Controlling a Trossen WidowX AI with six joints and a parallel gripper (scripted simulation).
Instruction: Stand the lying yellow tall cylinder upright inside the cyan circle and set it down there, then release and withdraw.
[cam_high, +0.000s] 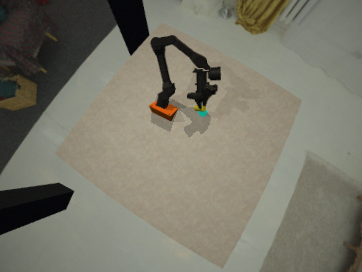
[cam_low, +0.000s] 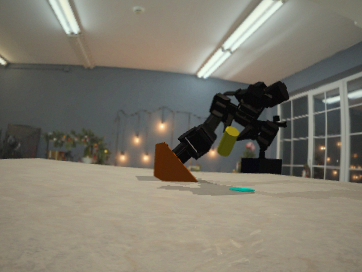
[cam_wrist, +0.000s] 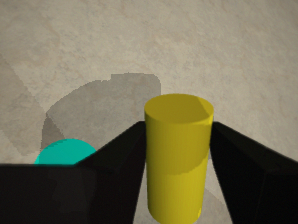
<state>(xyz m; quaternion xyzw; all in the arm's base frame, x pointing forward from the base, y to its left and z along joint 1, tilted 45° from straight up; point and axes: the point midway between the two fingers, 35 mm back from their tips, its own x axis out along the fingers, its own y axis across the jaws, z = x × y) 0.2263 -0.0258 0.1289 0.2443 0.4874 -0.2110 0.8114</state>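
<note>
The cyan circle is 1 cm ahead of my gripper tip, 3 cm to the left of it and 12 cm below it. Round my gripper tip: yellow cylinder 1 cm behind, 1 cm below.
</note>
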